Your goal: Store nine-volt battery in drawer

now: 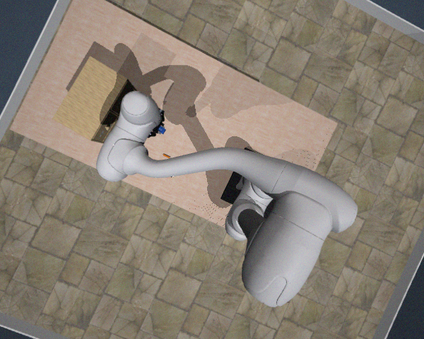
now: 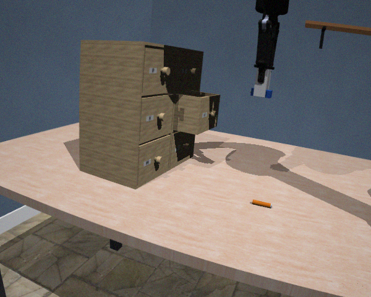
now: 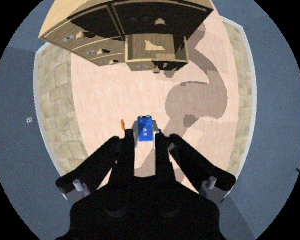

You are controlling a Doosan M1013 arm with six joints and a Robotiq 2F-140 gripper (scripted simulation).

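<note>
My gripper is now 21 cm short of the drawer, 12 cm above it and 5 cm to the left of it. The rest, counted from my hand: small orange cylinder (26 cm below, 11 cm to the left, 6 cm behind); nine-volt battery (2 cm below, 1 cm ahead).
</note>
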